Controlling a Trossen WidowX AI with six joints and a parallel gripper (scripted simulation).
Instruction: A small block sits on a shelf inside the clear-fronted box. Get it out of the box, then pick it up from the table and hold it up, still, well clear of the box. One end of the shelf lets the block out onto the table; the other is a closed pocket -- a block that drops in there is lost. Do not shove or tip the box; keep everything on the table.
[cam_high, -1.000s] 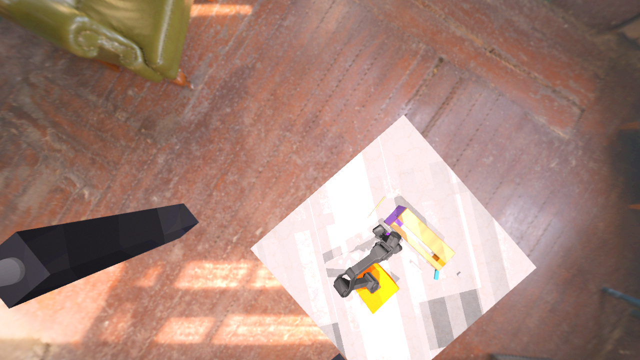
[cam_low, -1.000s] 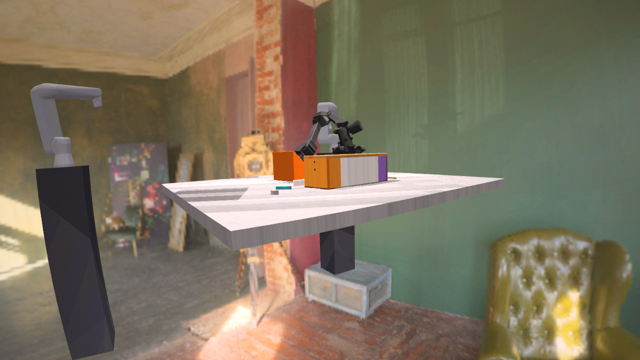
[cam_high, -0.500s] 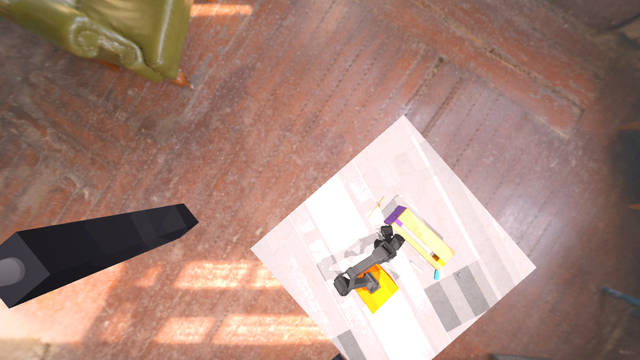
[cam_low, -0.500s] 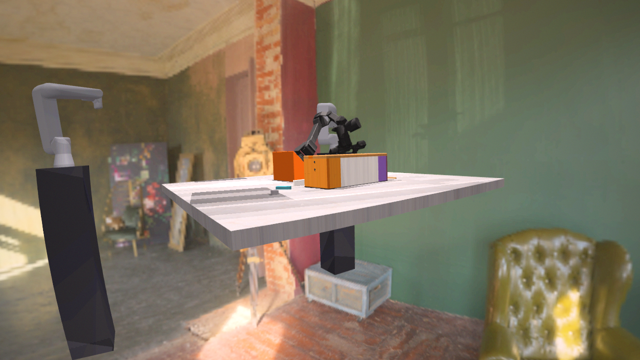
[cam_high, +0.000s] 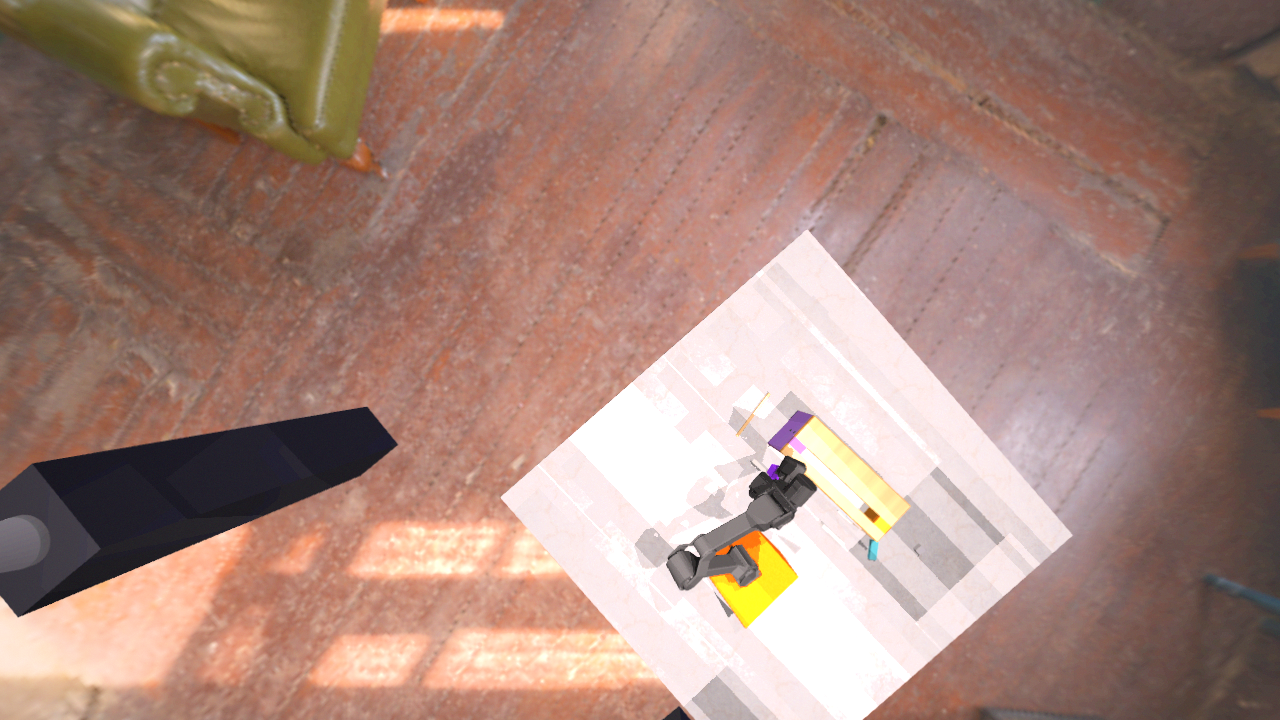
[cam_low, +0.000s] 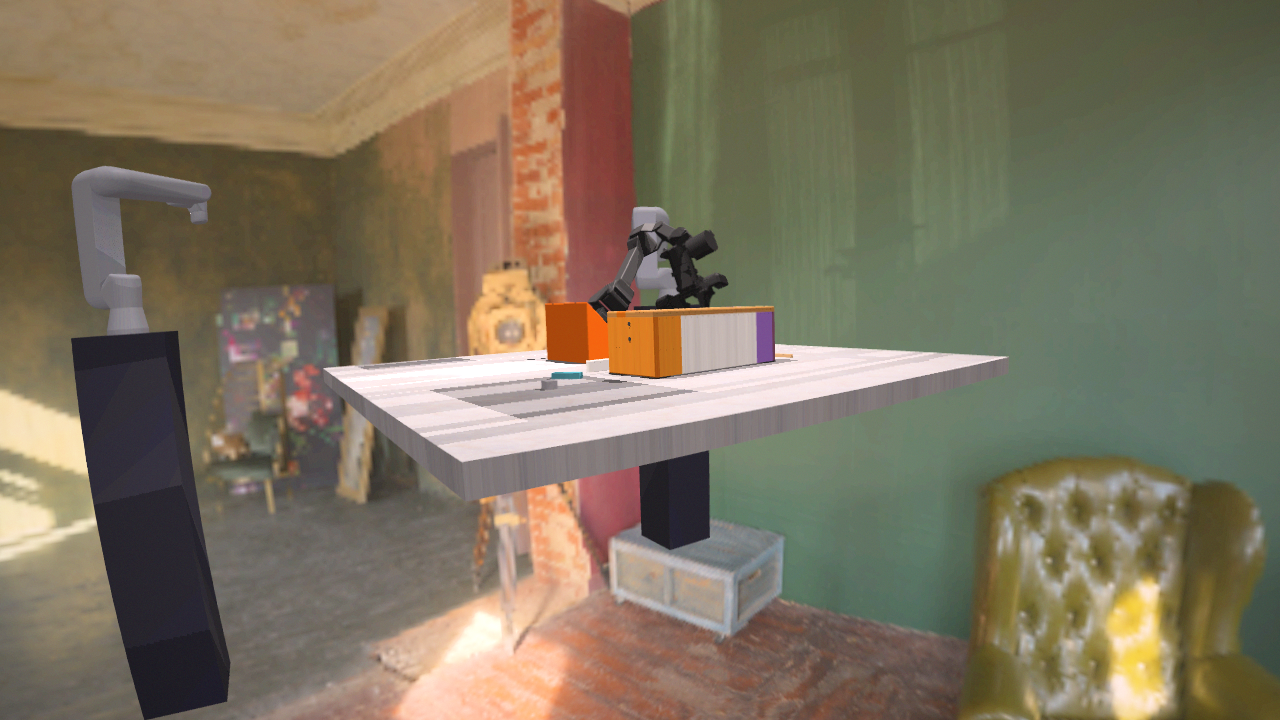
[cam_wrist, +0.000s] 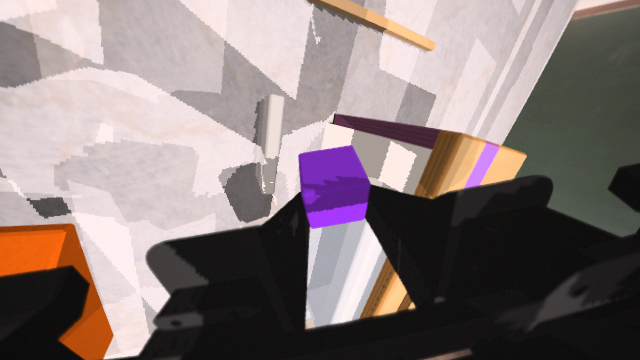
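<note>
Now: gripper tip 10 mm to the right of the purple block, 10 mm below it and 10 mm past it. Round my gripper tip: grey piece: 510 mm to the right, 200 mm ahead, 80 mm below; then thin orange stick: 160 mm to the left, 90 mm below, 60 mm ahead; then long box: 130 mm to the right, 100 mm ahead, 30 mm below.
</note>
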